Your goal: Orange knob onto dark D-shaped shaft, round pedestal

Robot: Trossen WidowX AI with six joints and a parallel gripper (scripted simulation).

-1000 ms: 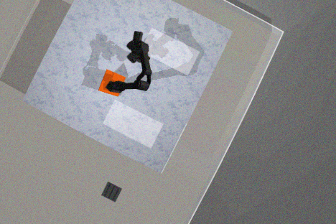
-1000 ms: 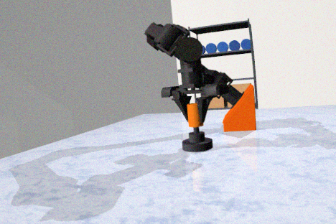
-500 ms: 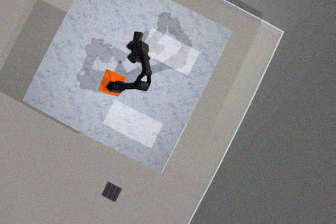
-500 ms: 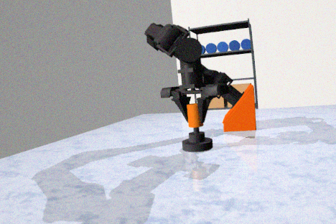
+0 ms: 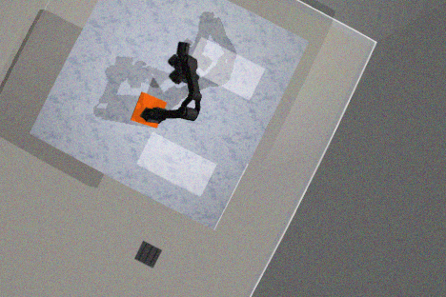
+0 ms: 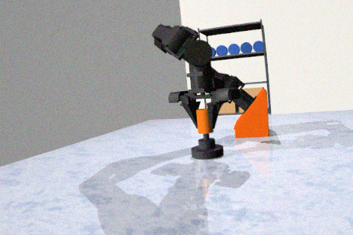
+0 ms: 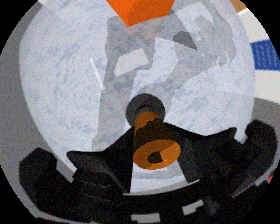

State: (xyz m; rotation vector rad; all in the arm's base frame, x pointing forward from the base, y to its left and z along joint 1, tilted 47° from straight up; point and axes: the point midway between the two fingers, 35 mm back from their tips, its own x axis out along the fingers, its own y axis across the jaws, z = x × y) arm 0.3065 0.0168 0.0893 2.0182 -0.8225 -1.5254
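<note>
Now: gripper tip 2 cm below the orange knob. From my gripper tip the other things lie so: dark round pedestal: 4 cm below.
</note>
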